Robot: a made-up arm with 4 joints.
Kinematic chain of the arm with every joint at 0, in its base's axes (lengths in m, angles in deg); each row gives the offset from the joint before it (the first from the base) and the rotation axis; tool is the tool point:
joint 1: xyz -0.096 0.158 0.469 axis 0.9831 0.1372 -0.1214
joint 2: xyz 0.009 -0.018 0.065 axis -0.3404 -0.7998 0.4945
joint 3: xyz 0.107 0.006 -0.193 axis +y
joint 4: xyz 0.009 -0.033 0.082 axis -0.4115 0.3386 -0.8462
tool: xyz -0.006 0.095 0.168
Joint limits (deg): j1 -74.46..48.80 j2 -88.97..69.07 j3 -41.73..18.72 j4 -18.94..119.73
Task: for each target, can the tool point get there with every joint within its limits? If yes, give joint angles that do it. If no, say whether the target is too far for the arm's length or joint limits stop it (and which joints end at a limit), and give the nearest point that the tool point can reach.
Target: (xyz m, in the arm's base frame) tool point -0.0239 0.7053 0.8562
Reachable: no: too far | nearest point 0.0623 0.4115 0.6201 | short by 0.387 m
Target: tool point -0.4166 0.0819 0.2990
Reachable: no: joint limits stop it (at a limit: joint 2, joint 3, joint 4) | nearest point -0.1878 0.1008 0.1838 | short by 0.257 m
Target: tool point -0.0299 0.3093 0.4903
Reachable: yes | joints -48.57 16.23 -29.80 43.11
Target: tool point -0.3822 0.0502 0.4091
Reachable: no: joint limits stop it (at a limit: joint 1, joint 3, joint 4) | nearest point -0.1812 0.1632 0.4642 | short by 0.237 m
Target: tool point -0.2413 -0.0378 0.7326
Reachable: no: joint limits stop it (at a limit: joint 1, joint 3, joint 4) | nearest point -0.1177 0.1009 0.5965 | short by 0.230 m
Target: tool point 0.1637 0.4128 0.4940
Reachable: yes | joints -56.40 50.93 8.50 100.94
